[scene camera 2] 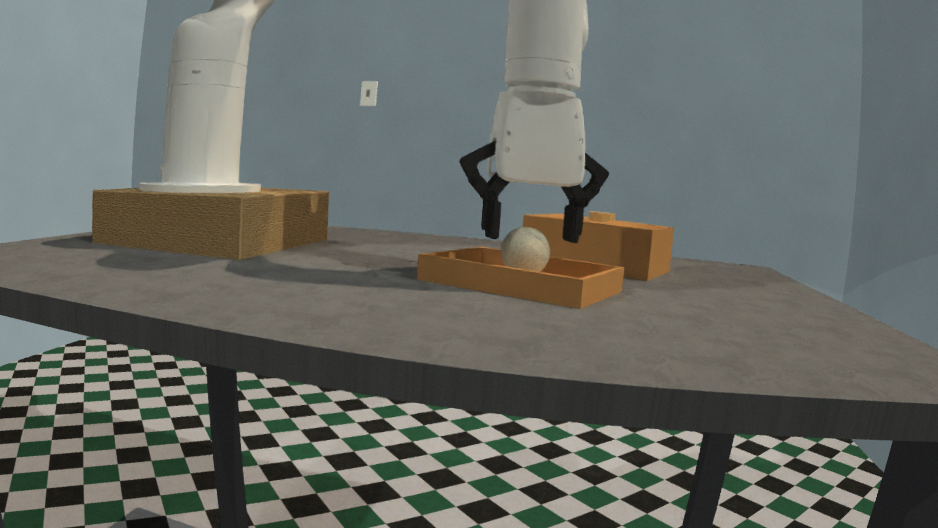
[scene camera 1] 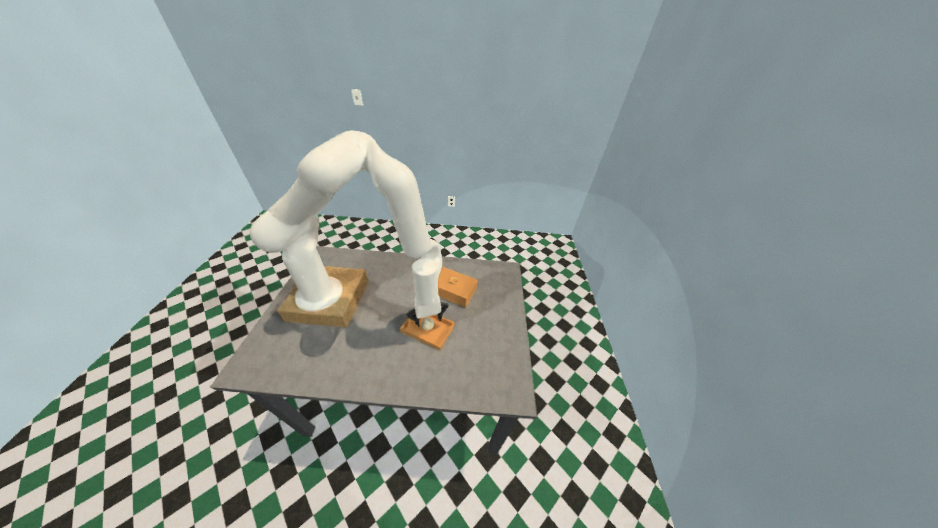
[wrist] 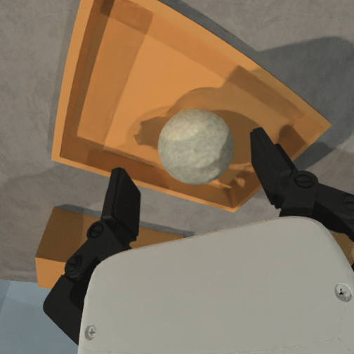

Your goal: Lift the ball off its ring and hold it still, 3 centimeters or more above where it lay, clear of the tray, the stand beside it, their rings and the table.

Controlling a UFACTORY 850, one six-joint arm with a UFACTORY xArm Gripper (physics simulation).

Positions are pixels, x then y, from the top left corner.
Labels:
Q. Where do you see an orange tray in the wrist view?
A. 125, 76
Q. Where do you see an orange stand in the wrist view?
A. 65, 231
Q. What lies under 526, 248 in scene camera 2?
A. A speckled ball.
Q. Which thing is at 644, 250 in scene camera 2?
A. An orange stand.

